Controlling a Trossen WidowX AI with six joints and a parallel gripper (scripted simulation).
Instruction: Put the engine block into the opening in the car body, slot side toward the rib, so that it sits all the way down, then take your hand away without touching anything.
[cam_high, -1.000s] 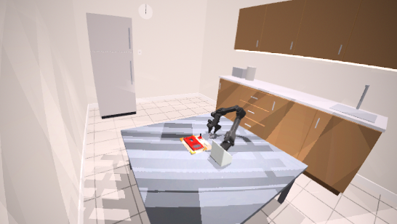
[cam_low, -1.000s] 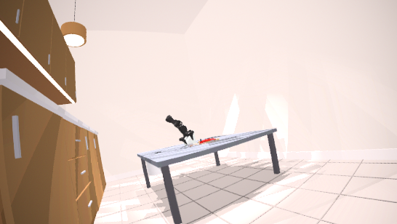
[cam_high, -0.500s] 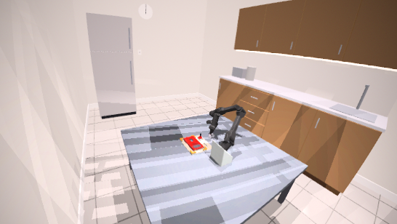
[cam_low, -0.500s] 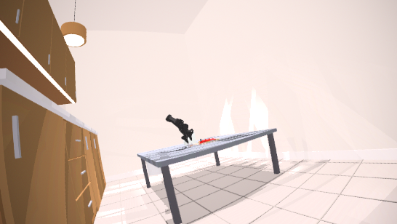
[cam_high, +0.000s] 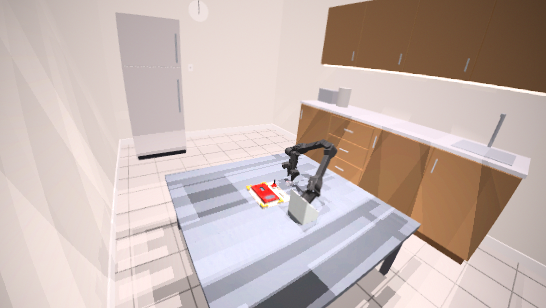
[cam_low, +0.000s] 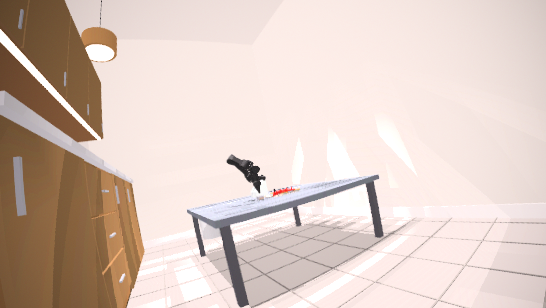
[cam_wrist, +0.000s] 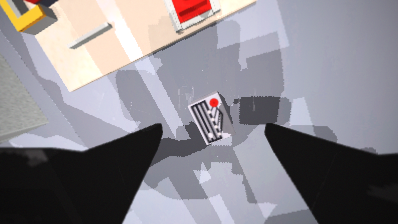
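The engine block lies 4 cm below my gripper tip and 1 cm behind it. Also, from my gripper tip: black stem 12 cm to the left, 4 cm ahead, 2 cm below.
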